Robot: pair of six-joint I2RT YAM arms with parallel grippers.
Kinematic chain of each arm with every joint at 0, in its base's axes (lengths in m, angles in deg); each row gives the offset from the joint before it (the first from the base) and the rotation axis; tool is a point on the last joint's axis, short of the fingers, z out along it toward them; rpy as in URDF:
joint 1: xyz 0 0 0.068 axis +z
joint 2: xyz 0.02 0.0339 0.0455 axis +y
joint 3: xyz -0.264 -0.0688 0 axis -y
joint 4: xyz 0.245 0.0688 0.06 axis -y
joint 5: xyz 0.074 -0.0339 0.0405 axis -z
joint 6: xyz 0.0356 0 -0.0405 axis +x
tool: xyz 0 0 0 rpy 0 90 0
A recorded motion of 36 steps. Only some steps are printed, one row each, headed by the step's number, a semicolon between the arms.
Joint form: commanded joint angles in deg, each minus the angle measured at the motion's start. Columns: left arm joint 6, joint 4, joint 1, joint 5, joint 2, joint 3; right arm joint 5, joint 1, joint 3, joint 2, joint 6, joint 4.
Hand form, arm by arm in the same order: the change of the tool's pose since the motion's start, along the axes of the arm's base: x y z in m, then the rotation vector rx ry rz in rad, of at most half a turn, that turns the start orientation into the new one. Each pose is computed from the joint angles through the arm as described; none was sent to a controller.
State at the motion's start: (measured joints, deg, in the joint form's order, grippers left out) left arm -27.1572 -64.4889 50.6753 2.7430 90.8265 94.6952; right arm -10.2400 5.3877 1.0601 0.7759 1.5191 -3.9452
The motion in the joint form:
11: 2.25 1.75 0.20 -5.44 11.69 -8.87; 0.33 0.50 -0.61 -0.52 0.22 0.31
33: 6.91 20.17 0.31 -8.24 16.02 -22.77; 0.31 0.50 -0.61 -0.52 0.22 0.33
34: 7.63 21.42 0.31 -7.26 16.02 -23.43; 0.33 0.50 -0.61 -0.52 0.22 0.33
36: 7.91 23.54 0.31 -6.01 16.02 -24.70; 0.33 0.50 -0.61 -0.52 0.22 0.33
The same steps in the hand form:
11: 0.0163 0.0271 -0.1078 -0.1889 0.2873 -0.0011; 0.0000 0.0008 -0.0024 0.0037 -0.0028 0.0027
33: 0.0162 0.0309 -0.1908 -0.1416 0.3438 -0.0590; 0.0000 0.0008 -0.0023 0.0038 -0.0032 0.0031
34: 0.0167 0.0306 -0.1933 -0.1402 0.3279 -0.0759; 0.0000 0.0008 -0.0023 0.0037 -0.0032 0.0027
36: 0.0170 0.0297 -0.1982 -0.1392 0.3036 -0.0869; 0.0000 0.0008 -0.0023 0.0037 -0.0032 0.0027

